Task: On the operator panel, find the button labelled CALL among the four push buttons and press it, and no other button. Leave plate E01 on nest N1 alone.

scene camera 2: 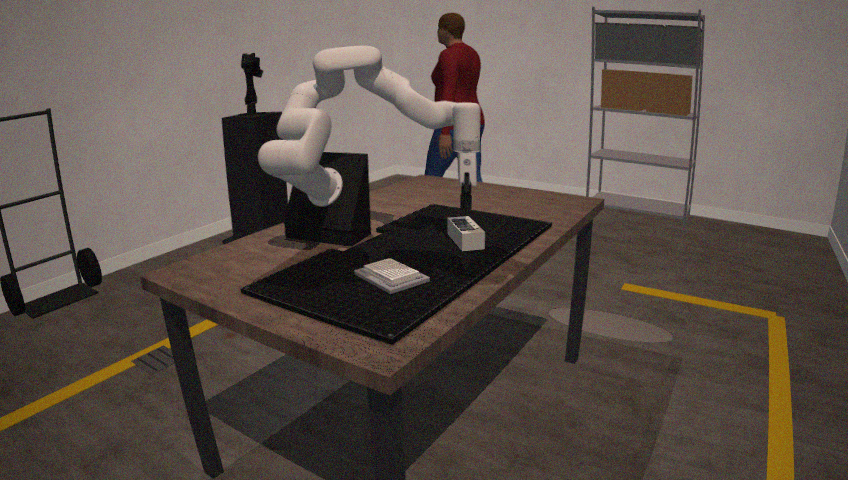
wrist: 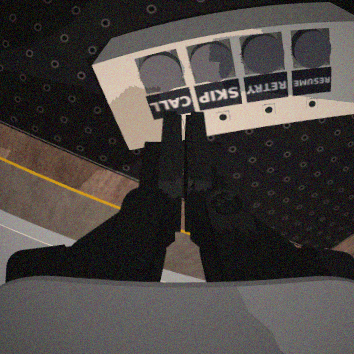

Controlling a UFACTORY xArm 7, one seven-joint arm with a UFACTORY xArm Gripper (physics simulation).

Scene:
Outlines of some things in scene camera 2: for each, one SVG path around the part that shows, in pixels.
A plate E01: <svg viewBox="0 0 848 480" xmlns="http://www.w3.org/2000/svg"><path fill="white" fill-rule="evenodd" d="M363 268L367 273L391 285L400 284L420 276L419 271L391 258L364 265Z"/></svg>

